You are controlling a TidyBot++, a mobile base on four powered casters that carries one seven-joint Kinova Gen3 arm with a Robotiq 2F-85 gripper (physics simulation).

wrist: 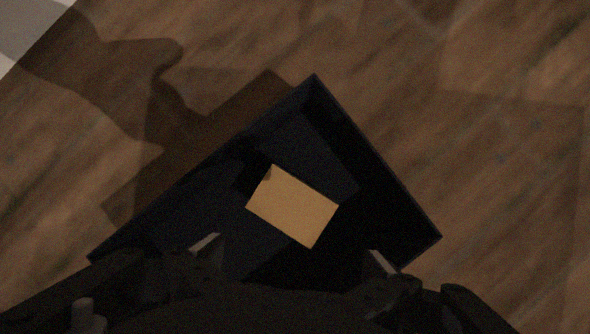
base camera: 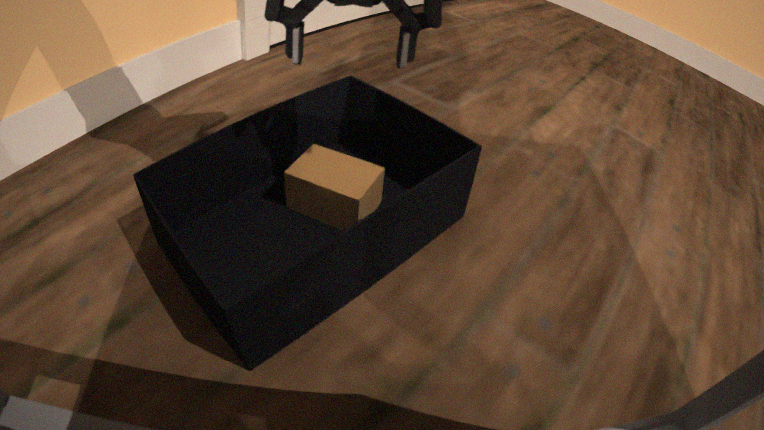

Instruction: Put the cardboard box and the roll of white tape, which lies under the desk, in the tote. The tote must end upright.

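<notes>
The cardboard box is inside the black tote, towards its far end, with its top face level. Whether its underside touches the tote's bottom is hard to tell. The tote stands upright on the floor. My gripper is open and empty. It is above the tote's far part in the base camera view, higher than the box and apart from it. The roll of white tape and the desk do not show in either view.
A wall with a white baseboard runs along the left, behind the tote. A white door frame stands behind the gripper. Another white baseboard runs along the back right. A dark curved bar crosses the lower right corner.
</notes>
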